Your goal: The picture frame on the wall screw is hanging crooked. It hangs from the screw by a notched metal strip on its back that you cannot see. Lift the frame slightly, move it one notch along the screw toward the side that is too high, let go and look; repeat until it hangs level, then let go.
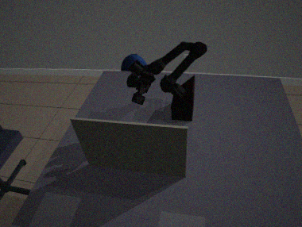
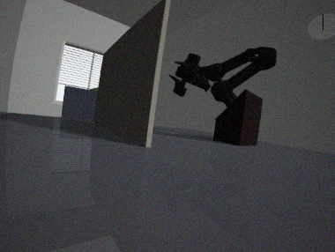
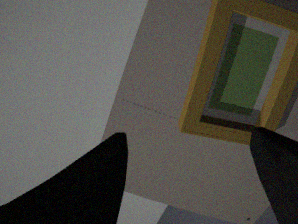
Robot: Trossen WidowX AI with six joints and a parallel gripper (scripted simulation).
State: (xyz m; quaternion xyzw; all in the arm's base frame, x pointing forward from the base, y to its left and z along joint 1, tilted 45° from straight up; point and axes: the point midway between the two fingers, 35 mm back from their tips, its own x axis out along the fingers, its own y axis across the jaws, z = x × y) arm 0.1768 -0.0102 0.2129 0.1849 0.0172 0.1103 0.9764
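My gripper tip is now 20 cm short of the picture frame, 2 cm to the right of it and 9 cm above it. Also, from my gripper tip: wall panel: 21 cm ahead, 3 cm to the left, 11 cm below.
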